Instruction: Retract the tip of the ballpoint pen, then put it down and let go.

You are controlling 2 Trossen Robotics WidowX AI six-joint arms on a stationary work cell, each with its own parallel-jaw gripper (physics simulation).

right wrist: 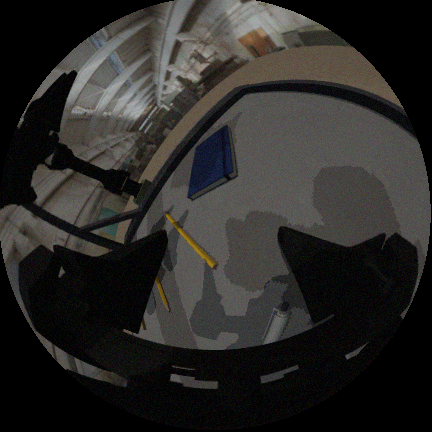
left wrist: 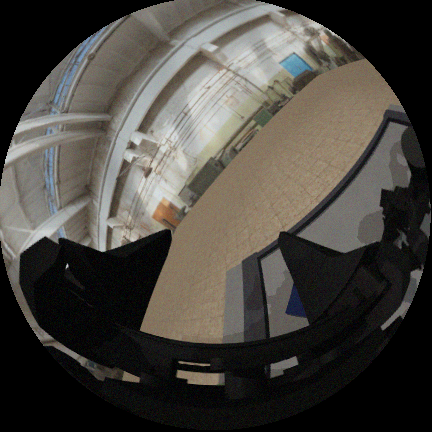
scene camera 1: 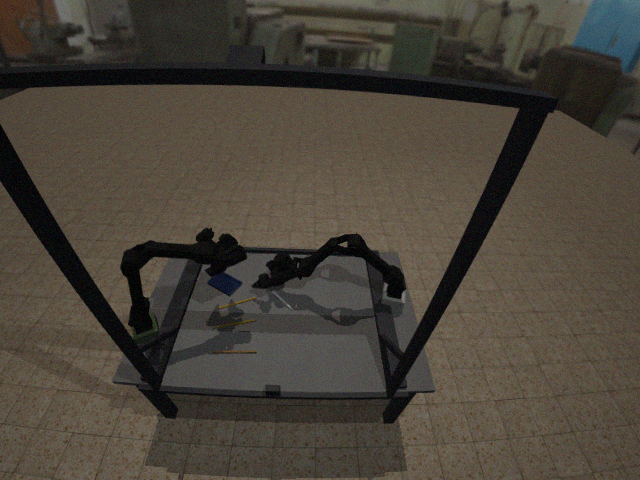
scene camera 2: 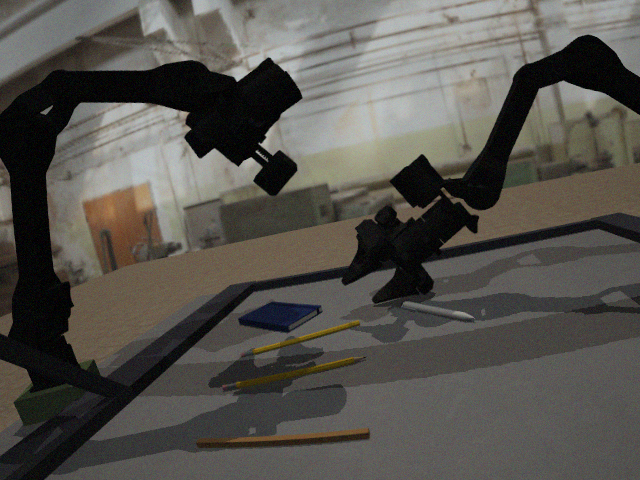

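Seen in the pictures: left gripper, fingertip midpoint: (left wrist: 226, 236) (scene camera 1: 218, 235) (scene camera 2: 249, 153); right gripper, fingertip midpoint: (right wrist: 223, 234) (scene camera 1: 257, 285) (scene camera 2: 358, 292); left arm's base, link origin: (right wrist: 137, 190) (scene camera 1: 143, 325); right arm's base, link origin: (scene camera 1: 394, 292).
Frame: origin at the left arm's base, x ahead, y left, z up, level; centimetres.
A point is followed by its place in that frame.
A pale grey ballpoint pen (scene camera 1: 282, 299) @(y -12.4, x 57.7, z -2.9 cm) (scene camera 2: 438, 311) @(y -13.2, x 57.3, z -3.2 cm) (right wrist: 276, 324) @(y -6.6, x 56.3, z -2.9 cm) lies flat on the table. In scene camera 2 its tapered end points right; its dark button end shows in the right wrist view. The tip's state is too small to tell. My right gripper (scene camera 2: 360, 291) @(y -1.7, x 50.1, z -0.2 cm) (right wrist: 223, 234) @(y -1.7, x 50.1, z -0.2 cm) is open and empty, low over the table, just left of the pen's button end in scene camera 2. In the right wrist view the pen's lower part is hidden by the gripper body. My left gripper (left wrist: 226, 236) @(y 8.7, x 39.9, z 26.5 cm) is open and empty, raised high above the table's left part, away from the pen.
A blue notebook (scene camera 1: 224, 283) @(y 8.8, x 37.7, z -2.8 cm) (scene camera 2: 280, 315) @(y 7.6, x 38.0, z -2.8 cm) (right wrist: 212, 162) @(y 7.6, x 40.5, z -2.8 cm) lies at the table's back left. Two yellow pencils (scene camera 2: 310, 335) @(y -4.4, x 39.9, z -3.4 cm) (scene camera 2: 299, 373) @(y -14.5, x 35.1, z -3.6 cm) and an orange stick (scene camera 1: 235, 352) @(y -26.7, x 29.9, z -3.4 cm) (scene camera 2: 283, 438) @(y -26.6, x 30.1, z -3.3 cm) lie nearer the front. Dark frame bars edge the grey table (scene camera 1: 310, 361) @(y -44.0, x 54.0, z -4.0 cm).
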